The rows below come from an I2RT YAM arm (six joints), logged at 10 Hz.
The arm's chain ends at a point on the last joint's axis. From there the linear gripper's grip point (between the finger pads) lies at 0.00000 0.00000 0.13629 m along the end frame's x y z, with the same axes.
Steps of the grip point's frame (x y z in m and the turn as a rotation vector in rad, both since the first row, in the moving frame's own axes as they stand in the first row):
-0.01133, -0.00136, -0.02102, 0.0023, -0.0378, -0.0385
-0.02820, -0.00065, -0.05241, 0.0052, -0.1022, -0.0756
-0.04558, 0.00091, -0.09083, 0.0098, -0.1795, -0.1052
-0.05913, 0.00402, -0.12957, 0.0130, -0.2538, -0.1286
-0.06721, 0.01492, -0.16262, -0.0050, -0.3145, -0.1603
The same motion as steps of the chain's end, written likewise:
-0.00617, -0.00115, -0.02092, 0.0023, -0.0378, -0.0385
-0.01428, -0.00047, -0.05170, 0.0052, -0.1022, -0.0756
-0.02122, 0.00095, -0.08864, 0.0098, -0.1795, -0.1052
-0.02489, 0.00356, -0.12520, 0.0130, -0.2538, -0.1286
-0.02529, 0.01085, -0.15595, -0.0050, -0.3145, -0.1603

